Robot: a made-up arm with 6 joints. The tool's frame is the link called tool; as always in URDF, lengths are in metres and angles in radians. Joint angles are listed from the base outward.
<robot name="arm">
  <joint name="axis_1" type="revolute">
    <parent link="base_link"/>
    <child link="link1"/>
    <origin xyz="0 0 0.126" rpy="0 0 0"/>
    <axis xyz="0 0 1"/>
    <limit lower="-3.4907" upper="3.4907"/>
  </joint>
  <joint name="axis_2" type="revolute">
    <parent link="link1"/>
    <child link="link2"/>
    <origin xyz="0 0 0" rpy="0 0 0"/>
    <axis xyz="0 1 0"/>
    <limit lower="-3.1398" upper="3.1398"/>
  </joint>
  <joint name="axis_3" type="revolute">
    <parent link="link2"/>
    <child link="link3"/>
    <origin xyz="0 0 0.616" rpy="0 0 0"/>
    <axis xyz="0 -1 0"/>
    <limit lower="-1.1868" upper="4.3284"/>
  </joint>
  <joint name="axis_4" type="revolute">
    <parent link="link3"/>
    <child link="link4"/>
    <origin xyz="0 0 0" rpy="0 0 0"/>
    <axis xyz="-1 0 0"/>
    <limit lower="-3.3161" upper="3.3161"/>
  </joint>
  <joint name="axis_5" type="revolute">
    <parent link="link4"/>
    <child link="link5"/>
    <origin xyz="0.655 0 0" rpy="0 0 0"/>
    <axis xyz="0 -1 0"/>
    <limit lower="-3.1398" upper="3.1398"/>
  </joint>
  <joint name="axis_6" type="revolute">
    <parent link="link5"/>
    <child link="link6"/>
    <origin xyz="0 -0.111 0" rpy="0 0 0"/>
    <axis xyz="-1 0 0"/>
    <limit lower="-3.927" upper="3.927"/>
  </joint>
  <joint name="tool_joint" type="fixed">
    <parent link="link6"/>
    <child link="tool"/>
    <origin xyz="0 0 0" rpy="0 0 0"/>
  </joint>
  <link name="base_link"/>
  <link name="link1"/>
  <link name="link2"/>
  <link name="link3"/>
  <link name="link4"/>
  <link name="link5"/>
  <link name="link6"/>
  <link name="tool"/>
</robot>
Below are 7 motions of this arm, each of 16 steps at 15 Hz.
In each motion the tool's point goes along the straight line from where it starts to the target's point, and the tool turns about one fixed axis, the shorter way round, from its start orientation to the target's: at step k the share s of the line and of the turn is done. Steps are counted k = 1, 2, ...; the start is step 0. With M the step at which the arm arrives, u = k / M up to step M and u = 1 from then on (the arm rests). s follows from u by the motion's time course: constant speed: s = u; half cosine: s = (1 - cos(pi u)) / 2; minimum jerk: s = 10 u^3 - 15 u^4 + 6 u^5.
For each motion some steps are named. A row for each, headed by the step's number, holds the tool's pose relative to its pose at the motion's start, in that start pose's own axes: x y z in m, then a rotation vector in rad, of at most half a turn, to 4 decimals.
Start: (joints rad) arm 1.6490 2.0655 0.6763 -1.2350 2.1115 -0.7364
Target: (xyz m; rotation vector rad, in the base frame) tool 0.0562 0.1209 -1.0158 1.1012 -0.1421 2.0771
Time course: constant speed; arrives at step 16
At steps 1, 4, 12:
1: -0.0101 -0.0219 0.0178 0.0434 0.0408 0.0705
4: -0.0405 -0.0875 0.0714 0.1737 0.1630 0.2821
12: -0.1215 -0.2624 0.2142 0.5212 0.4891 0.8463

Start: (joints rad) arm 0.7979 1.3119 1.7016 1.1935 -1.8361 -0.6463
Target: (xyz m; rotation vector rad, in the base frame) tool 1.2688 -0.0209 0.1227 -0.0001 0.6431 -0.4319
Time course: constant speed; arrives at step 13
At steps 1, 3, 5, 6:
1: 0.0799 -0.0087 -0.0123 0.0188 0.0026 0.0292
3: 0.2398 -0.0260 -0.0370 0.0565 0.0077 0.0877
5: 0.3997 -0.0433 -0.0617 0.0942 0.0128 0.1462
6: 0.4796 -0.0519 -0.0740 0.1131 0.0154 0.1754

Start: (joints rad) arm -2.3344 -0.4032 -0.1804 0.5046 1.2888 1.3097
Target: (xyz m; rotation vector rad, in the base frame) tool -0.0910 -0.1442 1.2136 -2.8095 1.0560 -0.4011
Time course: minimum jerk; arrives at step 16
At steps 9, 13, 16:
9: 0.2019 -0.1537 0.0020 0.0141 -0.5438 0.0358
13: 0.3118 -0.2374 0.0031 0.0217 -0.8398 0.0552
16: 0.3278 -0.2496 0.0033 0.0228 -0.8828 0.0580

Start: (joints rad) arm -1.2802 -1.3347 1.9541 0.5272 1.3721 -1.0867
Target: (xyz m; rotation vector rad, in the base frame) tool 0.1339 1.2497 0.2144 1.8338 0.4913 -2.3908
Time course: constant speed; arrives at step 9
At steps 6, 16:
6: 0.1324 0.2486 -0.2797 0.4040 -0.4603 -0.2248
16: 0.1986 0.3729 -0.4196 0.6060 -0.6905 -0.3372

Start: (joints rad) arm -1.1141 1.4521 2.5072 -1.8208 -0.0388 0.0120
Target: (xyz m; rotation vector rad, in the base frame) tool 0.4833 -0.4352 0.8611 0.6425 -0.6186 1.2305
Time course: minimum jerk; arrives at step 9
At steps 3, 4, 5, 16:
3: -0.0148 0.0793 -0.0662 0.0993 0.2080 0.1204
4: -0.0280 0.1500 -0.1251 0.1878 0.3932 0.2277
5: -0.0425 0.2281 -0.1902 0.2856 0.5979 0.3462
16: -0.0705 0.3781 -0.3153 0.4733 0.9911 0.5739

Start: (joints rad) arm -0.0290 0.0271 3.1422 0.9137 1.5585 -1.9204
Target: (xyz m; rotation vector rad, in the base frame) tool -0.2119 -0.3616 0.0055 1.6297 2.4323 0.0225
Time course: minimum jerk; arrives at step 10
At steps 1, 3, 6, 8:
1: 0.0013 0.0057 0.0043 -0.0057 0.0038 -0.0035
3: 0.0255 0.1094 0.0818 -0.1077 0.0720 -0.0670
6: 0.1068 0.4579 0.3422 -0.4507 0.3013 -0.2805
8: 0.1474 0.6320 0.4724 -0.6221 0.4158 -0.3871

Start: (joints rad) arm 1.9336 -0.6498 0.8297 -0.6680 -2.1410 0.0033
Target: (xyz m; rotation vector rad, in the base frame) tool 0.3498 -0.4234 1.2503 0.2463 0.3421 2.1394
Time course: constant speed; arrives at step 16
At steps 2, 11, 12, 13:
2: -0.0259 0.0124 -0.0221 0.0505 -0.0949 -0.0410
11: -0.1424 0.0684 -0.1215 0.2775 -0.5221 -0.2257
12: -0.1554 0.0746 -0.1326 0.3027 -0.5696 -0.2462
13: -0.1683 0.0808 -0.1436 0.3279 -0.6171 -0.2667

